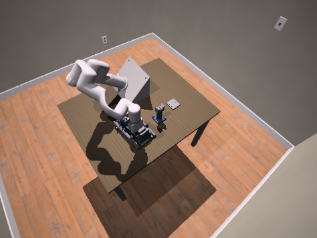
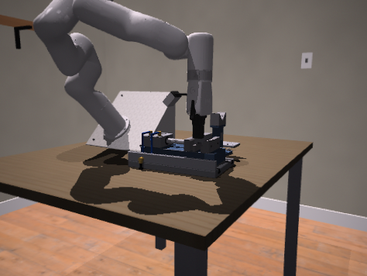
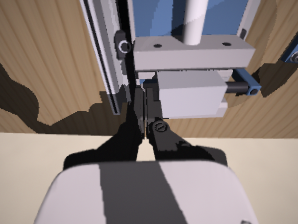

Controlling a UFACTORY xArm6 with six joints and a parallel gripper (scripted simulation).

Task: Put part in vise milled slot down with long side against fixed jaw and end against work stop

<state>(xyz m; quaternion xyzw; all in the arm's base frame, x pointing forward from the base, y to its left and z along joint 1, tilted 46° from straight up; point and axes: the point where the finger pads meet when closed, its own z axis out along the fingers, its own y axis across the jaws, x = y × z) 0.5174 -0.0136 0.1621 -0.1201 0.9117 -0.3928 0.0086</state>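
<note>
The part lies 1 cm behind my hand, 4 cm to the left of it and 3 cm below it. Round my hand: moving jaw: 4 cm behind, 3 cm to the left, 4 cm below; fixed jaw: 2 cm ahead, 5 cm to the left, 4 cm below; work stop: 2 cm behind, 9 cm to the left, 3 cm below.
</note>
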